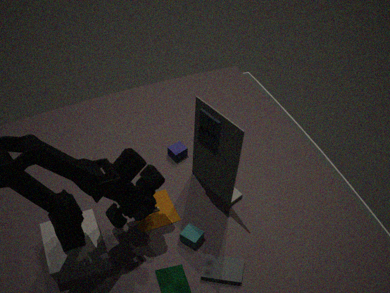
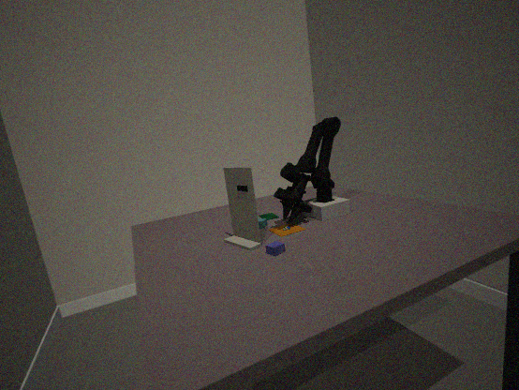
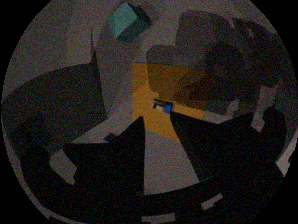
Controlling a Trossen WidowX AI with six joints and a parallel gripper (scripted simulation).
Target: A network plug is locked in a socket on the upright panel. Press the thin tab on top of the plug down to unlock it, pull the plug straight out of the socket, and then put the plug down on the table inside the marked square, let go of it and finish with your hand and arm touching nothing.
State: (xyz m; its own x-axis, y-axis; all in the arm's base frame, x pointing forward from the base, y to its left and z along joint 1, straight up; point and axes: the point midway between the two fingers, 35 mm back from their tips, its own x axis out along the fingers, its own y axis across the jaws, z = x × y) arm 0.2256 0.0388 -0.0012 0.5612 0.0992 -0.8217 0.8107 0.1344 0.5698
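My gripper tip is now 3 cm above the blue network plug and 1 cm short of it. Round my gripper tip: flat green piece: 24 cm to the right, 4 cm below, 4 cm behind; then upright grey panel: 20 cm ahead, 10 cm above, 2 cm to the left; then orange marked square: 4 cm below, 1 cm ahead.
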